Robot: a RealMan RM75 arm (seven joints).
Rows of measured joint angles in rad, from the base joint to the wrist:
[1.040 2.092 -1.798 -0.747 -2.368 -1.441 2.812]
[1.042 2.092 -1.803 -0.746 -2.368 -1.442 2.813]
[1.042 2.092 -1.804 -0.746 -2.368 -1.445 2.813]
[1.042 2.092 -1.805 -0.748 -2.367 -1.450 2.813]
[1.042 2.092 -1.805 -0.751 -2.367 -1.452 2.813]
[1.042 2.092 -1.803 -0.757 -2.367 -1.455 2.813]
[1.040 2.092 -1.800 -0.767 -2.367 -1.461 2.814]
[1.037 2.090 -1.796 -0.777 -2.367 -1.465 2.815]
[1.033 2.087 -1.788 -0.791 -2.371 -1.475 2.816]
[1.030 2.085 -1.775 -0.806 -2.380 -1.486 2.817]
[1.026 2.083 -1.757 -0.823 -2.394 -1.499 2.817]
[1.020 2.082 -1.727 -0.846 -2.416 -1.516 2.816]
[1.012 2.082 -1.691 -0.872 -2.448 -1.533 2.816]
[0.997 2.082 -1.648 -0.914 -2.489 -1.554 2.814]
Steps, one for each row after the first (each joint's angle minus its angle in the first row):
[0.002 0.000 -0.005 0.001 0.000 -0.001 0.001]
[0.002 0.000 -0.006 0.001 0.000 -0.004 0.001]
[0.002 0.000 -0.007 -0.001 0.001 -0.009 0.001]
[0.002 0.000 -0.007 -0.004 0.001 -0.011 0.001]
[0.002 0.000 -0.005 -0.010 0.001 -0.014 0.001]
[0.000 0.000 -0.002 -0.020 0.001 -0.020 0.002]
[-0.003 -0.002 0.002 -0.030 0.001 -0.024 0.003]
[-0.007 -0.005 0.010 -0.044 -0.003 -0.034 0.004]
[-0.010 -0.007 0.023 -0.059 -0.012 -0.045 0.005]
[-0.014 -0.009 0.041 -0.076 -0.026 -0.058 0.005]
[-0.020 -0.010 0.071 -0.099 -0.048 -0.075 0.004]
[-0.028 -0.010 0.107 -0.125 -0.080 -0.092 0.004]
[-0.043 -0.010 0.150 -0.167 -0.121 -0.113 0.002]

